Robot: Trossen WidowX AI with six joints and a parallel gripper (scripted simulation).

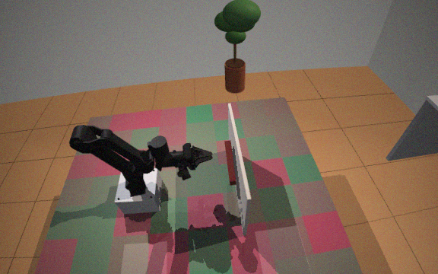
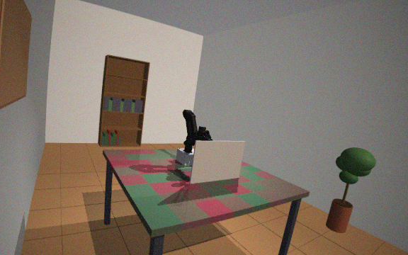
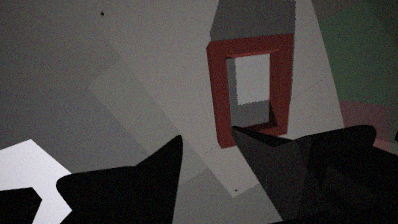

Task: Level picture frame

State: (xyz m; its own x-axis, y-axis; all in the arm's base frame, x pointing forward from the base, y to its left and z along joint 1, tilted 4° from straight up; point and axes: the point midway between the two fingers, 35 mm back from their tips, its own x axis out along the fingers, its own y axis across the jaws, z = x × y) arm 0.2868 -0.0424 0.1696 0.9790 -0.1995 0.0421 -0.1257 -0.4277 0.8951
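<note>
My gripper tip is 8 cm short of the picture frame and 9 cm above it. Also, from my gripper tip: wall panel 9 cm ahead, 1 cm to the right, 10 cm below.
</note>
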